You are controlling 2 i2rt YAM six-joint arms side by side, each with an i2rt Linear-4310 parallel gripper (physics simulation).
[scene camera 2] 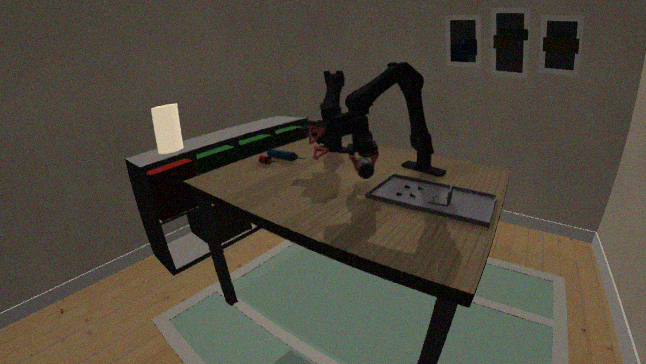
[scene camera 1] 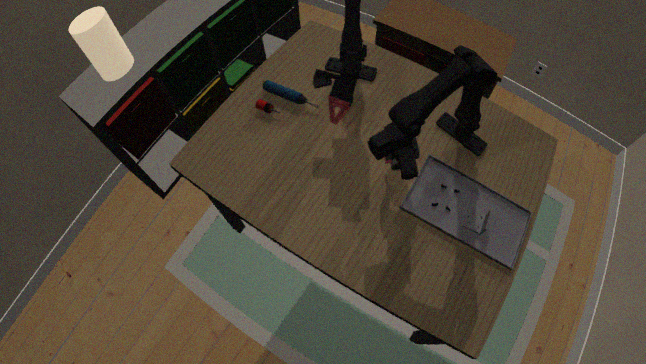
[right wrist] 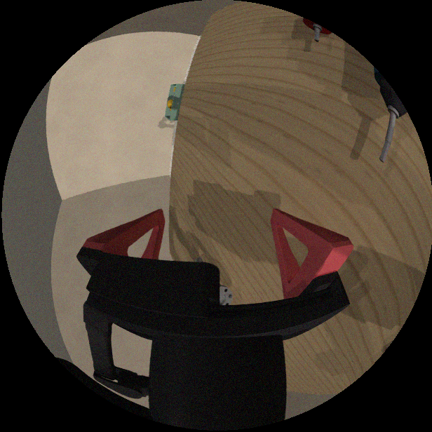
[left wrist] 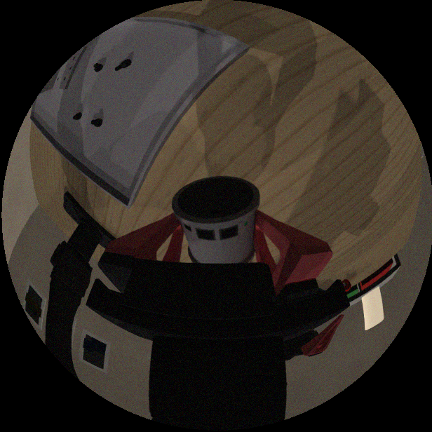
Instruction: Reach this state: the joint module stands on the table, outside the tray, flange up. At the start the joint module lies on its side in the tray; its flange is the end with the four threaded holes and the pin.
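Note:
The joint module is a grey cylinder with a black, hollow-looking end. My left gripper is shut on its side and holds it above the table, to the left of the tray. The dark end faces the front in scene camera 2. The holed flange shows small in the right wrist view, partly hidden by the gripper body. The module looks tilted, not upright. My right gripper is open and empty, low over the table at the back.
The tray holds several small black pieces and an angled bracket. A blue-handled tool and a short red one lie at the back left. A shelf unit borders the table's left side.

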